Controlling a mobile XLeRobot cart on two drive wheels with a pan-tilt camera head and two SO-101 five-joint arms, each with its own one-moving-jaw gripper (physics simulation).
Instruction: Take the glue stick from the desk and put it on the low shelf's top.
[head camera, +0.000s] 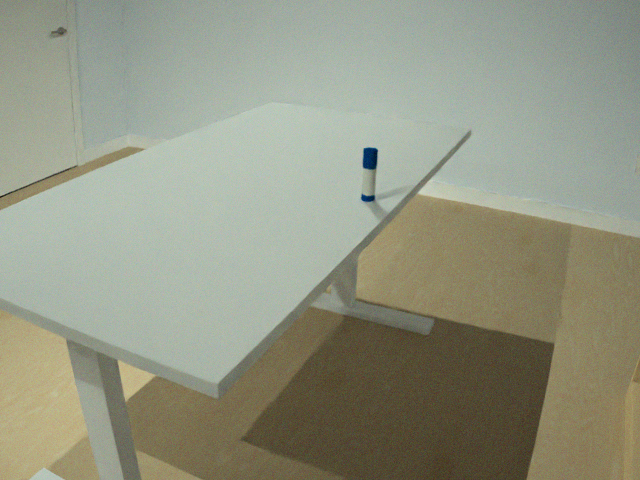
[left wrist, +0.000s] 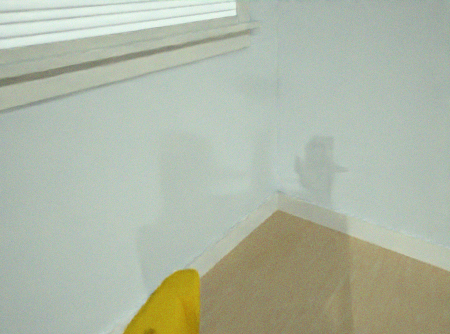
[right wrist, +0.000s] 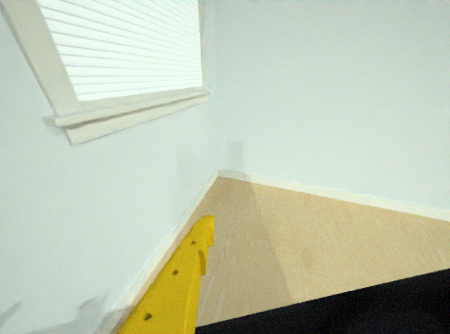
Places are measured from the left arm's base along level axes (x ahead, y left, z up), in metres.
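Where they show: left hand, its tool point: (left wrist: 198, 294); right hand, its tool point: (right wrist: 213, 226).
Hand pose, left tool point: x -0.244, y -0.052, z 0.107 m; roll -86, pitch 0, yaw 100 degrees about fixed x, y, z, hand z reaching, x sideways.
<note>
Things, the pixels of their centre, and the offset from my left tool point. "spot": a spot on its surface instead. Level surfaces: height alone.
- glue stick, middle of its body: (head camera: 369, 174) dx +1.515, dy -0.320, dz -0.105 m
- white desk, height of its surface: dz -0.162 m
- desk leg, a spot on its surface: (head camera: 100, 408) spot: dx +1.149, dy +0.217, dz -0.439 m
The glue stick (head camera: 368, 175), white with a blue cap and blue base, stands upright on the white desk (head camera: 206, 206), near its right long edge in the head view. A narrow strip of the light wooden low shelf (head camera: 633, 423) shows at the lower right edge of the head view; its top cannot be made out. My left gripper (left wrist: 172, 307) shows one yellow jaw and is fully open. My right gripper (right wrist: 172, 285) also shows one notched yellow jaw and is fully open. Neither gripper shows in the head view, and both are away from the glue stick.
A desk leg (head camera: 100, 408) stands at the lower left, and a desk foot (head camera: 392, 317) reaches out on the floor under the far end. A door (head camera: 33, 93) is at the far left. The wrist views show a room corner and a window with blinds (left wrist: 115, 20) (right wrist: 135, 55).
</note>
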